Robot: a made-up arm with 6 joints. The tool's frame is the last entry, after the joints. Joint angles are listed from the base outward.
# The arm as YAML. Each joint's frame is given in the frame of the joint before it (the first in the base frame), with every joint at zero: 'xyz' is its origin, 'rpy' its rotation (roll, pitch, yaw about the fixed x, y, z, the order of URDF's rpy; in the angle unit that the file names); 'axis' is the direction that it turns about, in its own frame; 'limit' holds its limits. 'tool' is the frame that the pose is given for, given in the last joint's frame.
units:
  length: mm
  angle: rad
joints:
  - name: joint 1
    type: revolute
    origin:
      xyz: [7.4, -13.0, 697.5]
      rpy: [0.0, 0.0, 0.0]
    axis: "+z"
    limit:
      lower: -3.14
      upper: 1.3
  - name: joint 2
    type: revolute
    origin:
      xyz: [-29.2, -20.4, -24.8]
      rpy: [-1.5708, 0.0, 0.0]
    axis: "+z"
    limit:
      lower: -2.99
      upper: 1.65
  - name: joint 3
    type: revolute
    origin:
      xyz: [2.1, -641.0, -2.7]
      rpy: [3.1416, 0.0, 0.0]
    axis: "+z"
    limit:
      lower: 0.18
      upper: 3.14
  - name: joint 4
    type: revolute
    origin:
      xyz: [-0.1, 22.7, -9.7]
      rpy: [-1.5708, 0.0, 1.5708]
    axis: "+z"
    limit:
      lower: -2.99
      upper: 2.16
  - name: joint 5
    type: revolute
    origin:
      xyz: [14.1, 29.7, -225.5]
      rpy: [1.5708, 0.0, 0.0]
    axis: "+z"
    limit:
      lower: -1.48
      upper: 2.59
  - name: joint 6
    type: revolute
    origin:
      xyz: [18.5, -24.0, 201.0]
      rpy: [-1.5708, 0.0, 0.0]
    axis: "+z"
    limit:
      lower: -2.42
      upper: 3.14
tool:
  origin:
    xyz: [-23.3, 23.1, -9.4]
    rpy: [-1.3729, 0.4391, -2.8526]
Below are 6 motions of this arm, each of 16 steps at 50 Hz.
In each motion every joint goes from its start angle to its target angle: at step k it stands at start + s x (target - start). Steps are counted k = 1, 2, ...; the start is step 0. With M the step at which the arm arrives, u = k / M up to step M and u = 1 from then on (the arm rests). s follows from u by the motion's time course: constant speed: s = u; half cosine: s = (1 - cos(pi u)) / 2; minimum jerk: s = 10 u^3 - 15 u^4 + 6 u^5.
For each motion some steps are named. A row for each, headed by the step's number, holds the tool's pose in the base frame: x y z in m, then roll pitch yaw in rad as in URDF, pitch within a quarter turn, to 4 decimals.
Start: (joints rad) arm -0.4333 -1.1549 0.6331 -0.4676 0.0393 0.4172
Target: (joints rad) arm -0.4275 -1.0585 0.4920 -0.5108 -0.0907 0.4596
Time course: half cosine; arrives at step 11
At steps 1, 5, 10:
1: -0.6244 0.1059 1.1979 1.8621 -0.6717 -0.7196
5: -0.5868 0.0889 1.2203 1.7877 -0.5388 -0.6784
10: -0.5352 0.0660 1.2443 1.7009 -0.3586 -0.6387

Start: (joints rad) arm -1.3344 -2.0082 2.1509 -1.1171 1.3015 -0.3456
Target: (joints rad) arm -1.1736 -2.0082 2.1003 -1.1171 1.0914 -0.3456
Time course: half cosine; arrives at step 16
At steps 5, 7, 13, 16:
5: -0.3227 0.7312 0.2523 -0.0646 1.0991 2.0386
7: -0.3446 0.7235 0.2531 -0.1343 1.0782 1.9875
13: -0.4056 0.6980 0.2557 -0.2971 1.0062 1.8756
16: -0.4154 0.6933 0.2561 -0.3192 0.9930 1.8615

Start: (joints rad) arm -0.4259 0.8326 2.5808 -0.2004 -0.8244 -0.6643
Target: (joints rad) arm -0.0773 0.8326 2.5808 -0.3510 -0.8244 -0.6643
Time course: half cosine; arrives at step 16
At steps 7, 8, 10, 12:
7: 0.3633 -0.2710 1.3595 1.9531 0.1900 0.3072
8: 0.3739 -0.2587 1.3599 1.9509 0.1914 0.3553
10: 0.3934 -0.2333 1.3605 1.9467 0.1944 0.4495
12: 0.4085 -0.2105 1.3611 1.9432 0.1970 0.5294

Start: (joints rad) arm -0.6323 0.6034 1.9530 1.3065 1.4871 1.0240
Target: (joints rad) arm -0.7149 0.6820 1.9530 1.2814 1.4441 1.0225
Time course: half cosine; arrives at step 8
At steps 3, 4, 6, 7, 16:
3: 0.1601 -0.1527 1.4754 -2.8786 -0.5168 2.3094
4: 0.1668 -0.1635 1.4720 -2.8852 -0.5356 2.2996
6: 0.1782 -0.1840 1.4653 -2.8980 -0.5703 2.2818
7: 0.1814 -0.1904 1.4631 -2.9021 -0.5810 2.2764
16: 0.1826 -0.1927 1.4623 -2.9035 -0.5847 2.2745

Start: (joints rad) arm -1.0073 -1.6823 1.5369 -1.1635 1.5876 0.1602
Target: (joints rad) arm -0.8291 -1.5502 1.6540 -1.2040 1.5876 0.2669
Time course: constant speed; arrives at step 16
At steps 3, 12, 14, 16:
3: -0.5996 0.6725 0.7010 -0.3271 -0.1465 2.7735
12: -0.6653 0.6119 0.7544 -0.3438 -0.2133 2.8977
14: -0.6788 0.5972 0.7663 -0.3478 -0.2281 2.9254
16: -0.6918 0.5820 0.7781 -0.3519 -0.2430 2.9531

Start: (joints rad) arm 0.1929 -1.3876 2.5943 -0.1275 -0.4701 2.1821
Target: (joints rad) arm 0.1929 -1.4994 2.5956 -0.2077 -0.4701 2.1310
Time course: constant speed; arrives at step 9
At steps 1, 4, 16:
1: -0.7639 -0.3843 0.5837 -2.8534 0.8638 -1.6776
4: -0.7645 -0.3837 0.5578 -2.7859 0.8427 -1.6539
16: -0.7637 -0.3819 0.5143 -2.6799 0.8078 -1.6241

